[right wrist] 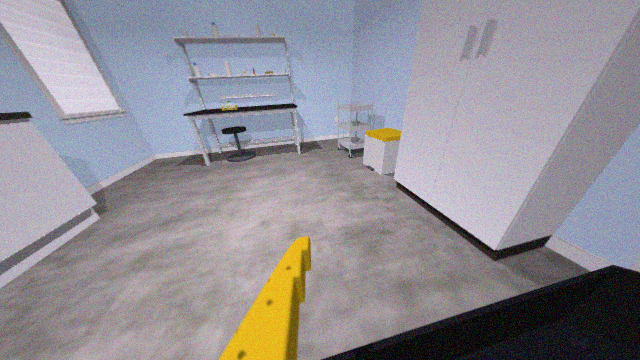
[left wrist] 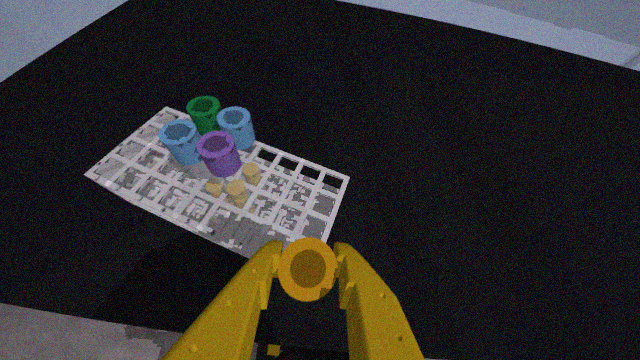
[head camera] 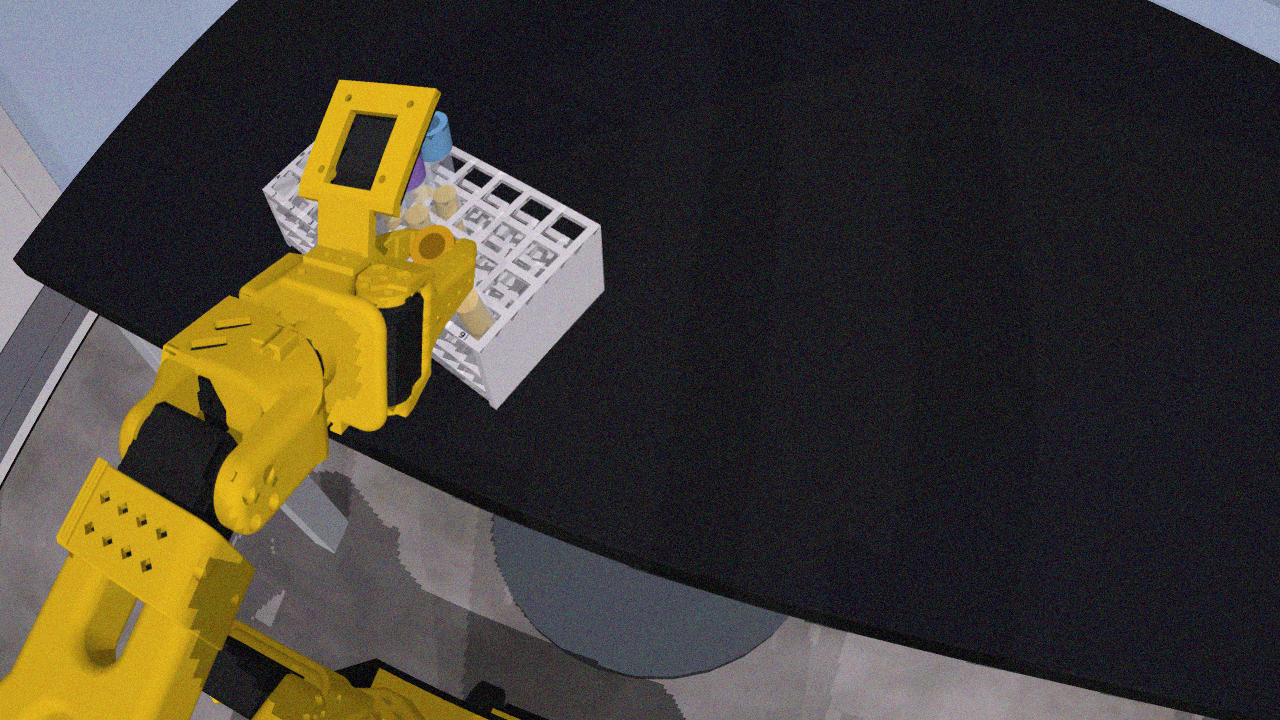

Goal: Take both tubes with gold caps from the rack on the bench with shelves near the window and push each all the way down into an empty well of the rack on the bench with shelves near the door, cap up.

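Frame: origin at the left arm's base, x down, y right, z back, level; millimetres.
Seen in the pictures: left end effector, tool point: [left wrist: 281, 254] [head camera: 419, 240]; right end effector, tool point: [right wrist: 310, 248].
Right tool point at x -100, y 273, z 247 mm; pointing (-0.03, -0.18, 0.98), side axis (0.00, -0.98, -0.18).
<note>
A point is followed by its place in that frame.
My left gripper [head camera: 427, 243] {z -224, x -119, y -18 mm} [left wrist: 308, 257] {z -224, x -119, y -18 mm} is shut on a gold-capped tube, its jaws pressing on both sides of the gold cap [head camera: 433, 245] {z -220, x -125, y -8 mm} [left wrist: 307, 269] {z -219, x -124, y -9 mm}. The cap faces up. The tube's tan lower part [head camera: 474, 315] {z -228, x -64, y -4 mm} shows over the near right corner of the white rack [head camera: 546, 326] {z -264, x -9, y 11 mm} [left wrist: 345, 186] {z -298, x -44, y 19 mm}; I cannot tell how deep it sits in a well. The rack also holds a purple-capped tube [head camera: 415, 173] {z -273, x -97, y -56 mm} [left wrist: 220, 154] {z -270, x -106, y -60 mm}, a green-capped tube [left wrist: 204, 114] {z -297, x -106, y -79 mm} and two blue-capped tubes. A second gold cap does not show. My right gripper [right wrist: 306, 246] is open, away from the rack.
The rack stands on a black bench top [head camera: 895, 313] {z -355, x 13, y 182 mm} [left wrist: 450, 150] {z -418, x 13, y 189 mm} near its front edge. A round grey stool base [head camera: 626, 600] {z -319, x 745, y 19 mm} lies below. The right wrist view shows a far shelved bench [right wrist: 250, 111] {z 3009, x 47, y 697 mm}, a stool, a cart, a yellow-lidded bin [right wrist: 382, 150] {z 1884, x 477, y -786 mm} and a tall cabinet [right wrist: 475, 125] {z 964, x 59, y -749 mm}.
</note>
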